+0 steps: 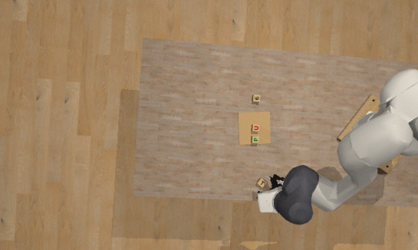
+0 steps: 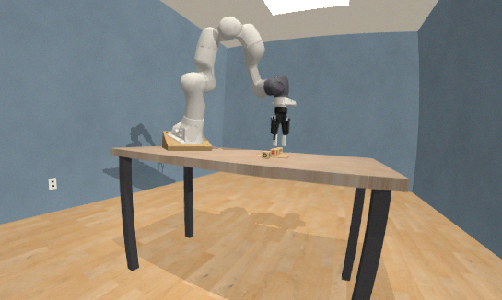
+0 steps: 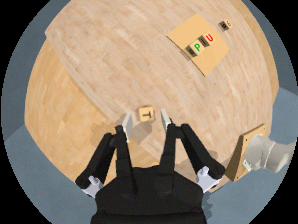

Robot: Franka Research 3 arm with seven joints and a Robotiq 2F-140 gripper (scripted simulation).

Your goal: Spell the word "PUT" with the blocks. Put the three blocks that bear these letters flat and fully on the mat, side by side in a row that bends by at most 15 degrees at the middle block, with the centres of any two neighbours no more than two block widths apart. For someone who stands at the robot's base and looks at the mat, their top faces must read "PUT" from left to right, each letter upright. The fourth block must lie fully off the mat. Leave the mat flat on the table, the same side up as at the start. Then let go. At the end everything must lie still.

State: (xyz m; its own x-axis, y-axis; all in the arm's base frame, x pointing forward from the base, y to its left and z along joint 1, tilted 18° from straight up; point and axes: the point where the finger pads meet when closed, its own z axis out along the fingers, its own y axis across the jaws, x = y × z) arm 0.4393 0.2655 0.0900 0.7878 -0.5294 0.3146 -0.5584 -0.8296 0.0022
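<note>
The T block is 60 mm below my hand. From my hand the other things lie so: green P block (190 mm to the right, 50 mm below, 40 mm ahead); then red U block (240 mm to the right, 50 mm below, 40 mm ahead); then tan mat (230 mm to the right, 70 mm below, 40 mm ahead).
</note>
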